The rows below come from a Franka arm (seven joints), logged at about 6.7 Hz.
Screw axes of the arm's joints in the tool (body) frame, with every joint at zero. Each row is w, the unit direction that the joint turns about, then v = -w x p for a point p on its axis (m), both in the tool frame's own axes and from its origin. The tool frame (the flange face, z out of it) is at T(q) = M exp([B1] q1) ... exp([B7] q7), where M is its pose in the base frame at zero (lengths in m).
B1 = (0, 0, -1, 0, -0.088, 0)
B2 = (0, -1, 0, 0.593, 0, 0.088)
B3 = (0, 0, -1, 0, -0.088, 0)
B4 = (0, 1, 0, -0.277, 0, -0.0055)
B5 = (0, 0, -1, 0, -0.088, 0)
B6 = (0, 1, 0, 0.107, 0, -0.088)
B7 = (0, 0, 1, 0, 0, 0)
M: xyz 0.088 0 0.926 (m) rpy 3.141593 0 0 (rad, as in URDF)
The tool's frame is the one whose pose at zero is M.
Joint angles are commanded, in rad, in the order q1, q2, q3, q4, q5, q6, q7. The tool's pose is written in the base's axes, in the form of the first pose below.
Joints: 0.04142 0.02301 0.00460 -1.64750 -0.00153 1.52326 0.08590
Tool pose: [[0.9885, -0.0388, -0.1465], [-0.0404, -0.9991, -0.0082], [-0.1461, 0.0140, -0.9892]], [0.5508, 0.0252, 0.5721]
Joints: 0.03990 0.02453 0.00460 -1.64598 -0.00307 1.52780 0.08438
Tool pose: [[0.9891, -0.0387, -0.1420], [-0.0404, -0.9991, -0.0093], [-0.1415, 0.0149, -0.9898]], [0.5519, 0.0242, 0.5723]
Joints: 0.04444 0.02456 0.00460 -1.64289 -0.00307 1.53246 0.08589
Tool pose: [[0.9903, -0.0358, -0.1343], [-0.0374, -0.9993, -0.0095], [-0.1338, 0.0145, -0.9909]], [0.5526, 0.0268, 0.5741]
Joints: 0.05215 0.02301 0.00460 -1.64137 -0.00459 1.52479 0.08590
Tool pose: [[0.9899, -0.0279, -0.1387], [-0.0299, -0.9995, -0.0124], [-0.1382, 0.0164, -0.9903]], [0.5512, 0.0308, 0.5751]
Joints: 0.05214 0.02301 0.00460 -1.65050 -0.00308 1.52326 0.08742
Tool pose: [[0.9884, -0.0294, -0.1493], [-0.0314, -0.9994, -0.0115], [-0.1489, 0.0160, -0.9887]], [0.5503, 0.0309, 0.5707]
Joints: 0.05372 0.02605 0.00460 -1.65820 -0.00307 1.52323 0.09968
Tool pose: [[0.9863, -0.0397, -0.1599], [-0.0422, -0.9990, -0.0123], [-0.1592, 0.0189, -0.9871]], [0.5504, 0.0318, 0.5655]
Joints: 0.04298 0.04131 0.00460 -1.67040 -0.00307 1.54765 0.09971
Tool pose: [[0.9853, -0.0503, -0.1630], [-0.0528, -0.9985, -0.0106], [-0.1622, 0.0191, -0.9866]], [0.5560, 0.0261, 0.5531]
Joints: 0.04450 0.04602 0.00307 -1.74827 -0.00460 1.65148 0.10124
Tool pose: [[0.9885, -0.0516, -0.1420], [-0.0537, -0.9985, -0.0112], [-0.1412, 0.0187, -0.9898]], [0.5609, 0.0262, 0.5218]
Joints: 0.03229 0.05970 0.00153 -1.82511 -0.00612 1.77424 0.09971
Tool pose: [[0.9919, -0.0634, -0.1101], [-0.0648, -0.9979, -0.0096], [-0.1092, 0.0167, -0.9939]], [0.5673, 0.0186, 0.4873]
